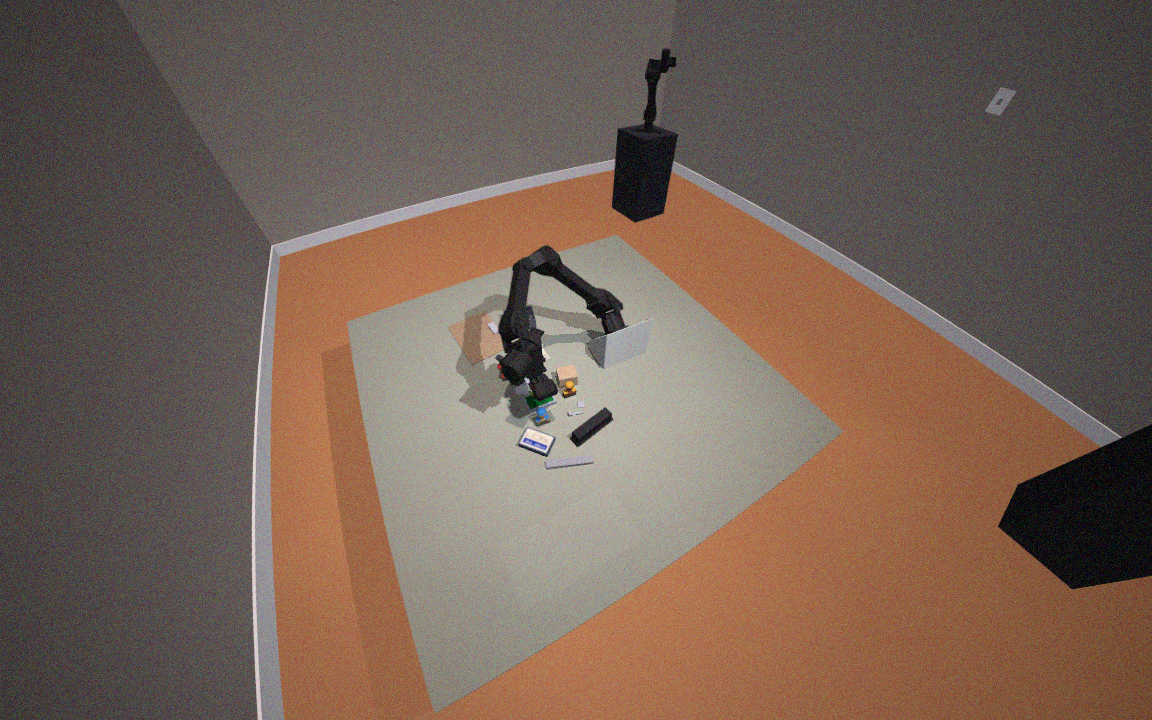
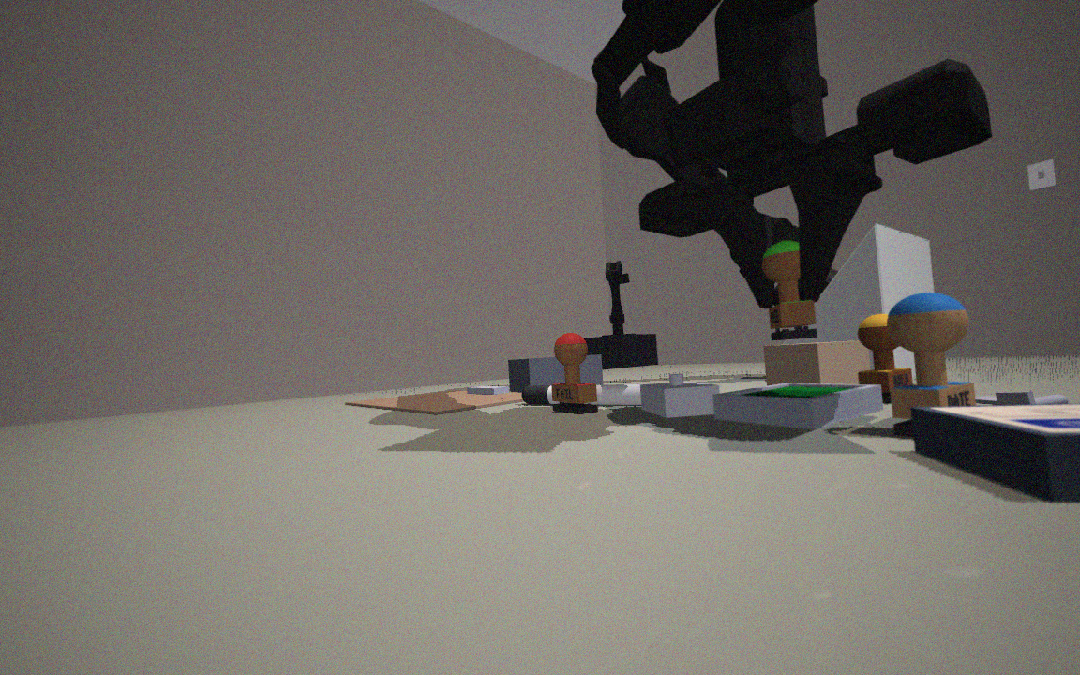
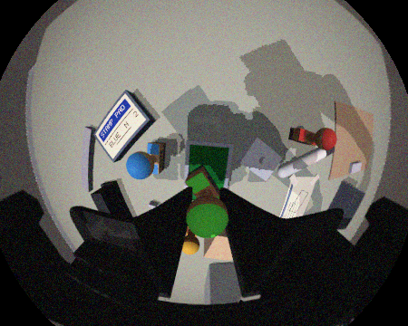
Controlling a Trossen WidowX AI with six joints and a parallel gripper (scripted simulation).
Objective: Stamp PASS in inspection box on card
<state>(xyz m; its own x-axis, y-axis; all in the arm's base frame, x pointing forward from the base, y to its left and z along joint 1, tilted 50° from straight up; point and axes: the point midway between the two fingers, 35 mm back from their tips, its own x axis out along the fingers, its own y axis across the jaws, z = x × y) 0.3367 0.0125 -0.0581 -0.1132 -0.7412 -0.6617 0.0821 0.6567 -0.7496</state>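
Now: gripper tip 10 mm past the green ink pad and 70 mm above it. From my gripper tip the other things lie so: pass stamp (right at my gripper tip); then blue stamp (20 mm ahead, 70 mm to the left, 50 mm below); then grey block (10 mm ahead, 80 mm to the right, 50 mm below).
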